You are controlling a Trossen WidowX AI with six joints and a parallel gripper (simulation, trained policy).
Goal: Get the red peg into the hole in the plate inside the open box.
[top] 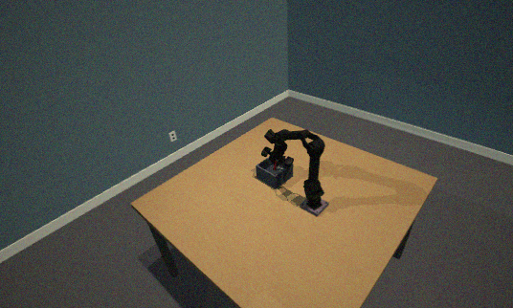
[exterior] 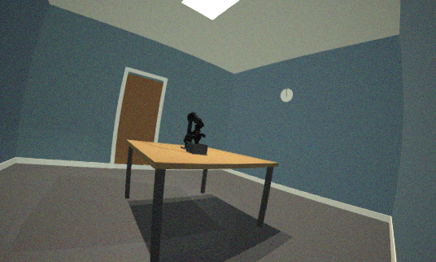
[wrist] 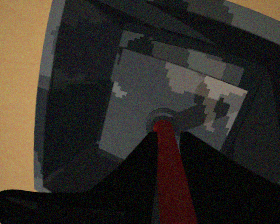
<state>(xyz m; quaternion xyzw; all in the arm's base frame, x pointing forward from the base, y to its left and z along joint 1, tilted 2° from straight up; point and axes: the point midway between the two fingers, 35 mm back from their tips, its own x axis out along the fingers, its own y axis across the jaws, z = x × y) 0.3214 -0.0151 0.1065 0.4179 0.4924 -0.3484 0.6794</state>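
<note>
Right now my gripper tip is 1 cm to the right of the red peg, 1 cm below it and 1 cm past it. The rest, counted from my gripper tip: plate: 4 cm below, 1 cm to the left; then grey box: 6 cm below, 1 cm to the left.
</note>
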